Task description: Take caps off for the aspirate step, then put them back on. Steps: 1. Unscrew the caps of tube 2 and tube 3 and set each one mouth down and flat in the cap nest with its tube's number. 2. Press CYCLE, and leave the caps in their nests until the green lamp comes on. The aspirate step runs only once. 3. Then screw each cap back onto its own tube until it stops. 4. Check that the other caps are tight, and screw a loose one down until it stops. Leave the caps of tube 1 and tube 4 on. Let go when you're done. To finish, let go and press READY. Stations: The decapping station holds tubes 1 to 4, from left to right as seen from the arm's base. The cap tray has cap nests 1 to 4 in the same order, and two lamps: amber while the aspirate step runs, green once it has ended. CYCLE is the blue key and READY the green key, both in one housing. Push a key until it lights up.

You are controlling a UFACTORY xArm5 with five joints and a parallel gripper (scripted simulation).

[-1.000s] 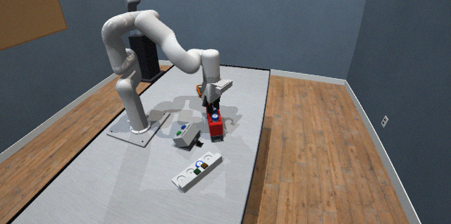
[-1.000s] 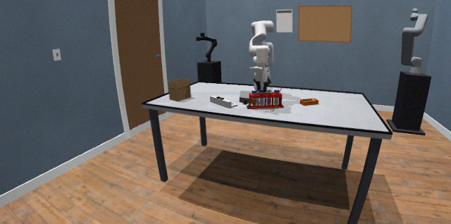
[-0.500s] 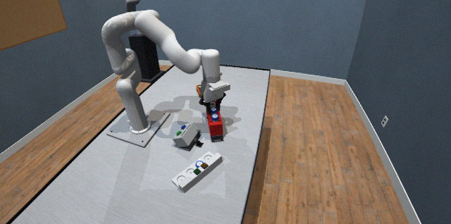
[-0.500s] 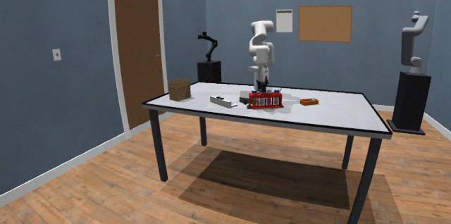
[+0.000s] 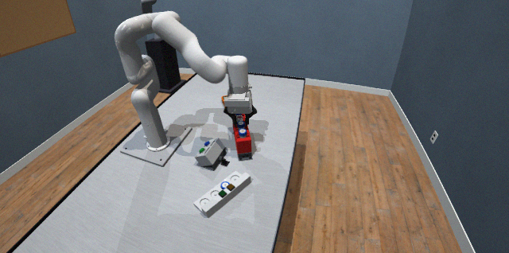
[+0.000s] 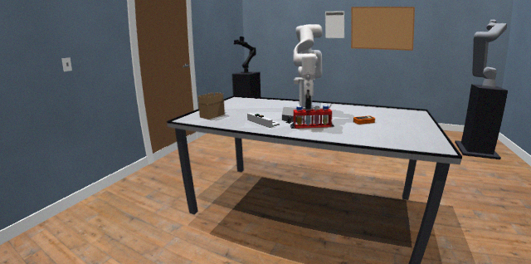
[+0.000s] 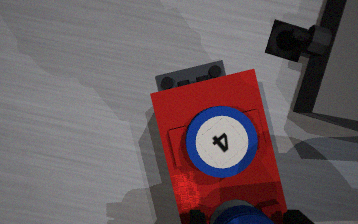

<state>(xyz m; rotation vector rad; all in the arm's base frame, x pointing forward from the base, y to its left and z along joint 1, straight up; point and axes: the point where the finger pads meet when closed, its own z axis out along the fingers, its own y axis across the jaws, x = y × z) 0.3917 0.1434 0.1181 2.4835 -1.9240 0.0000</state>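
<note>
My hand is 30 mm short of the blue-rimmed cap, 260 mm to the left of it and 120 mm above it. Also, from my hand: grey key housing 100 mm behind, 130 mm to the right, 80 mm below; blue key 120 mm behind, 110 mm to the right, 60 mm below; green key 120 mm behind, 160 mm to the right, 60 mm below.
</note>
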